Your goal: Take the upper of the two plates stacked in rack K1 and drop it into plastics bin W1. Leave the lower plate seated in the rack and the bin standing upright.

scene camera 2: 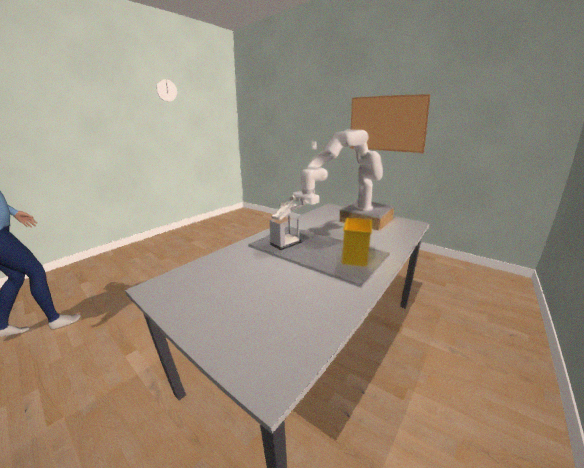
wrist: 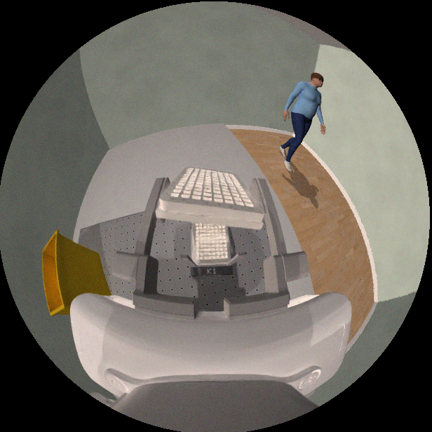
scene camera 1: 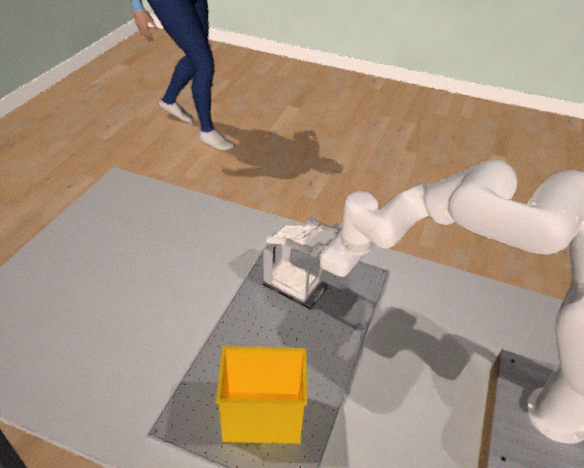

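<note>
My gripper is shut on the upper plate, a white gridded plate held by its two sides. The plate is above rack K1 and looks tilted in scene camera 2, its far end lower. The lower plate lies in the base of the rack, below the held plate and apart from it. The yellow bin W1 stands upright with its top open.
The rack and the bin stand on a dark perforated mat on the grey table. The rack's upright walls and posts rise under the held plate. A person is on the floor beyond the table.
</note>
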